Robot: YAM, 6 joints.
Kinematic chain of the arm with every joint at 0, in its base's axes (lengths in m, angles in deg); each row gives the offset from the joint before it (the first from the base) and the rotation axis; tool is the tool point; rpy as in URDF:
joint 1: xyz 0 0 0.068 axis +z
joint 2: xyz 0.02 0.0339 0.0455 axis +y
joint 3: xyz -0.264 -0.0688 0 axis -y
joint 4: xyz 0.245 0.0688 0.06 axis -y
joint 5: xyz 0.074 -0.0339 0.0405 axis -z
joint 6: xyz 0.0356 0 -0.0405 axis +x
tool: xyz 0 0 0 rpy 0 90 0
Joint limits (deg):
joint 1: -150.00..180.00
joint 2: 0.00..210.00
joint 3: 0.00..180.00
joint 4: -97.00..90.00
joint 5: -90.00..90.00
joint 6: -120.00..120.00
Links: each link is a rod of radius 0.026 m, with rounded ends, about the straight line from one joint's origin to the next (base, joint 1, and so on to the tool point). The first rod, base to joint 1, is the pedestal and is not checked.
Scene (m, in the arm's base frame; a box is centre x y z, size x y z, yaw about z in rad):
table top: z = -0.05
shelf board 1: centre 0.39 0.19 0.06 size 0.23 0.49 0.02 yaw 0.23
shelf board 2: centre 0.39 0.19 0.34 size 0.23 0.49 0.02 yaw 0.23
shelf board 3: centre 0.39 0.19 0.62 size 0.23 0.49 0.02 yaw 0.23
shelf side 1: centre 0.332 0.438 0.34 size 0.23 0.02 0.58 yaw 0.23
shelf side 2: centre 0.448 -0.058 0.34 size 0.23 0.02 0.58 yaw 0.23
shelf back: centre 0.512 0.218 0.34 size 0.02 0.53 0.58 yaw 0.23
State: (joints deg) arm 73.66 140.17 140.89 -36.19 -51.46 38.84
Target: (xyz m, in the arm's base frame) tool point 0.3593 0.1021 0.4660
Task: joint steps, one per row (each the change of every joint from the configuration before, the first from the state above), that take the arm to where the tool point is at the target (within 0.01 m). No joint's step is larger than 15 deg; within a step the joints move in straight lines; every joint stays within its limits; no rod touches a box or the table.
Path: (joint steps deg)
1: 7.43 -9.16 2.81 7.53 -1.64 12.54
2: 7.42 -9.16 2.80 7.53 -1.64 12.54
3: -13.01 -7.88 -7.03 -9.93 0.94 -4.18
4: -13.02 -7.88 -7.04 -9.93 0.94 -4.18
5: -13.02 -7.88 -7.03 -9.92 0.94 -4.18
6: -13.02 -7.88 -7.03 -9.93 0.94 -4.18
7: -13.01 -7.89 -7.04 -9.92 0.95 -4.18
8: -13.02 -7.88 -7.03 -9.93 0.94 -4.18
9: 0.41 10.36 8.22 7.81 -0.45 0.00
10: 0.42 10.35 8.23 7.81 -0.45 0.00
11: 0.41 10.36 8.23 7.81 -0.45 0.00

